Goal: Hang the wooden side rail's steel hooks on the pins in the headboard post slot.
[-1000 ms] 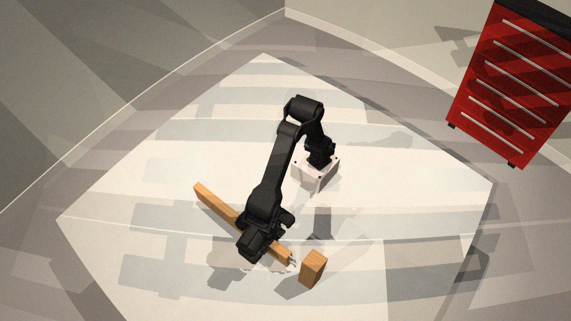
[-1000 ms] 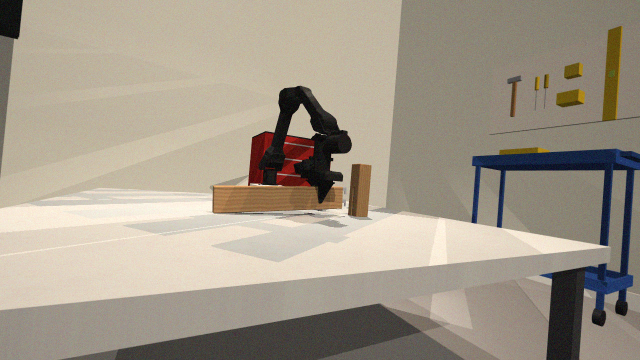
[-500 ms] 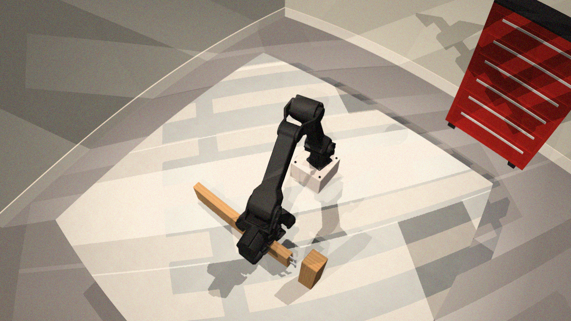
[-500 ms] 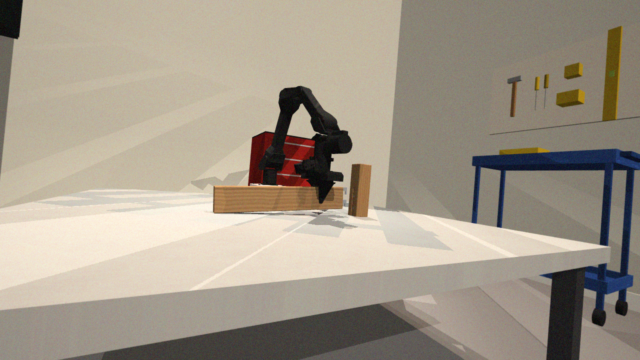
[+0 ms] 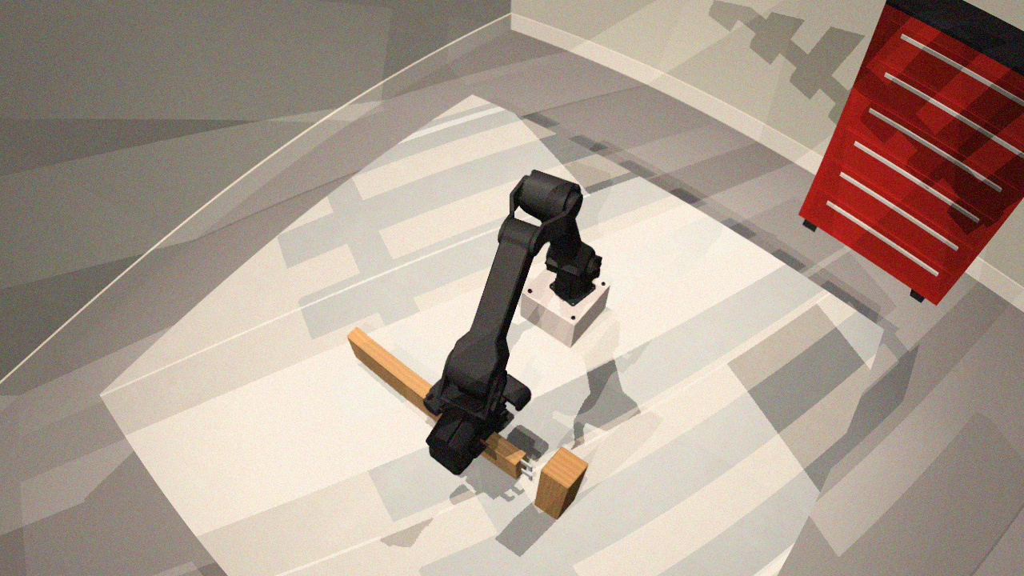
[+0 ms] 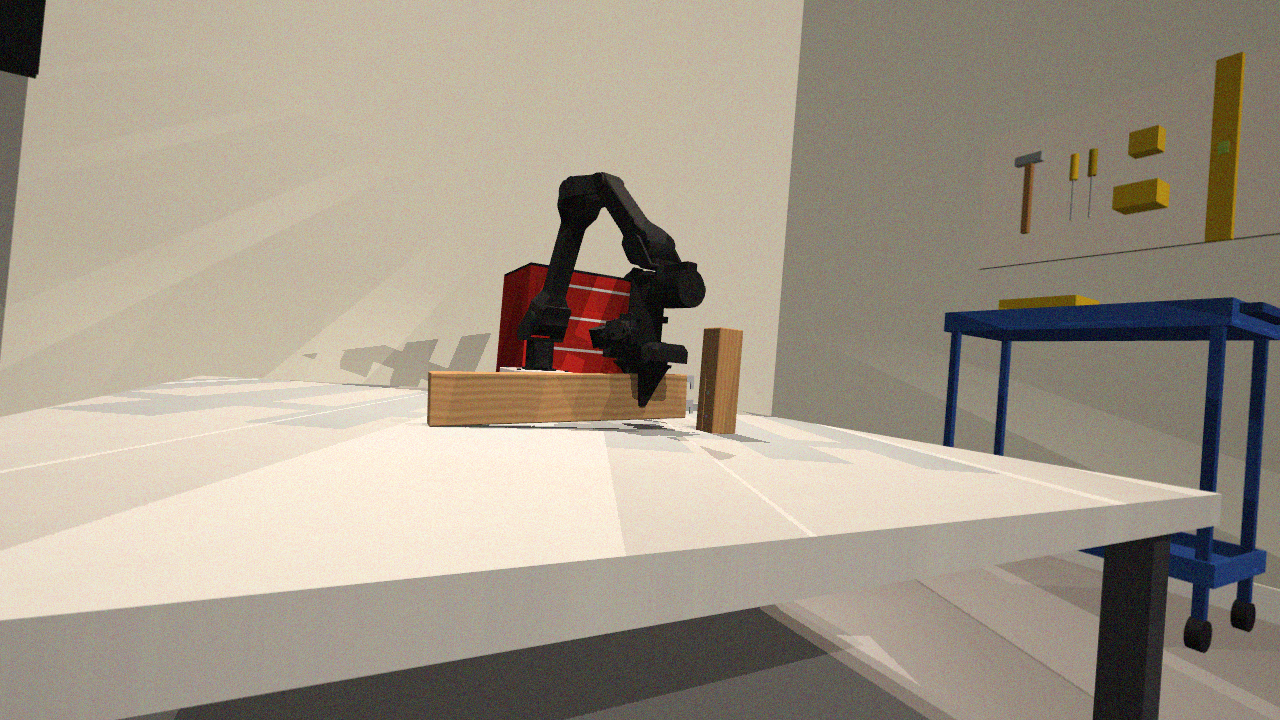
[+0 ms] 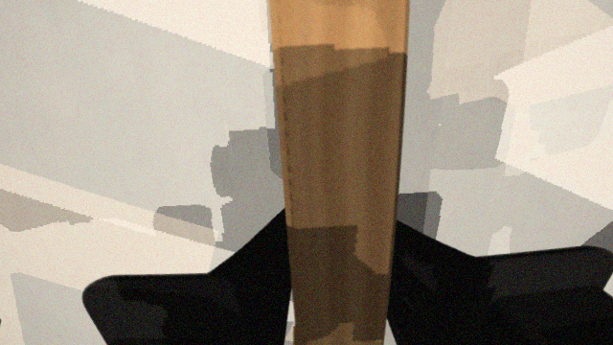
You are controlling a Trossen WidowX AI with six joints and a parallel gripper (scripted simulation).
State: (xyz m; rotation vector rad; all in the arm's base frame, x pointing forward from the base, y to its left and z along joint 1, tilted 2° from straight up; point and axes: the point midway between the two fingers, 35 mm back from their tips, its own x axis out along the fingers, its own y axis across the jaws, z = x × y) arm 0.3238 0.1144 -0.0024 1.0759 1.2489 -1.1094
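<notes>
The headboard post is 15 cm to the left of my gripper tip, 4 cm above it and 2 cm behind it.
</notes>
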